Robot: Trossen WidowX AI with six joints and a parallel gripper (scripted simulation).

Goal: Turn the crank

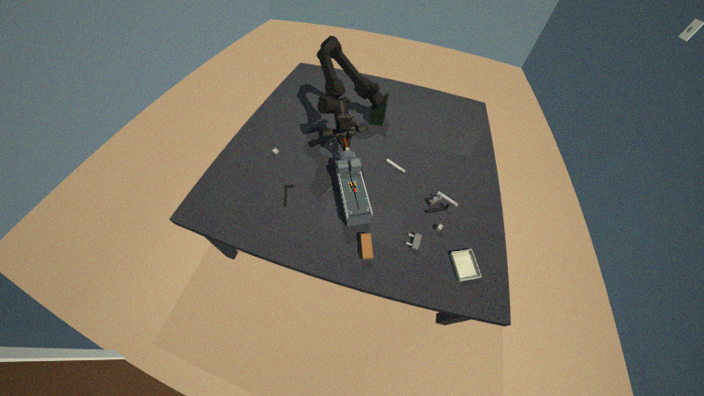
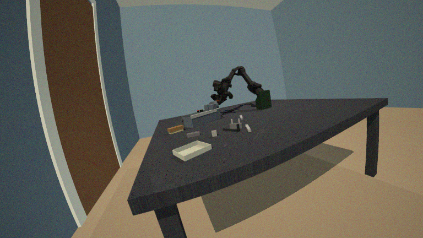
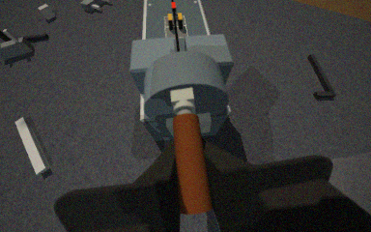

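Now: gripper tip 2 cm below the crank. From my gripper tip the other things lie so: orange crank handle: 1 cm behind, 1 cm to the right, 3 cm above; then red pointer: 16 cm ahead, 10 cm to the left, 1 cm below; then orange block: 32 cm ahead, 22 cm to the left, 8 cm below.
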